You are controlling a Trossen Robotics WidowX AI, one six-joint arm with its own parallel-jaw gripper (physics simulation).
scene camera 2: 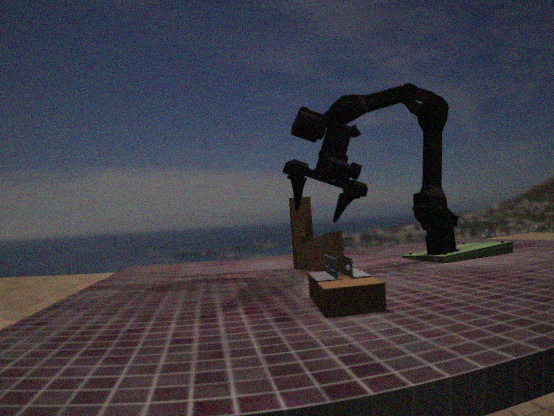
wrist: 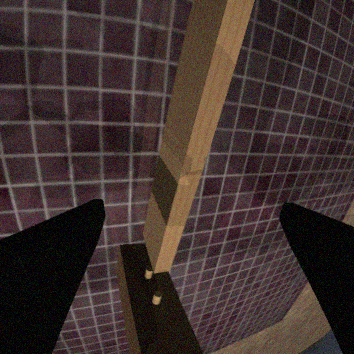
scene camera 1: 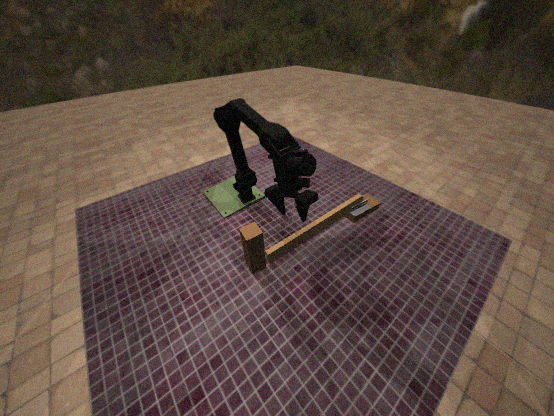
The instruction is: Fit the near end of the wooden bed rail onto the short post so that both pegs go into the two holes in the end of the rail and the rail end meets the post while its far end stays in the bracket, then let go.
Labels:
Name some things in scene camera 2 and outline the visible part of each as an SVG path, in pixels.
My gripper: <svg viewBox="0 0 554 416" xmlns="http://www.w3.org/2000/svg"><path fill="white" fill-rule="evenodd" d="M286 162L283 173L288 174L287 178L291 180L296 211L299 209L303 187L307 180L304 176L342 188L343 193L339 195L333 222L337 222L351 201L360 197L366 197L367 184L356 181L362 166L354 162L351 165L348 164L347 152L339 147L322 145L321 151L318 154L317 166L314 170L309 169L309 164L295 159Z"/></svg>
A wooden bed rail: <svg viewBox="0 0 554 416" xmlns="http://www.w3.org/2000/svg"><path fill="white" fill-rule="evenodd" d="M342 231L328 232L297 245L298 270L325 271L325 254L336 259L337 273L345 272Z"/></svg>

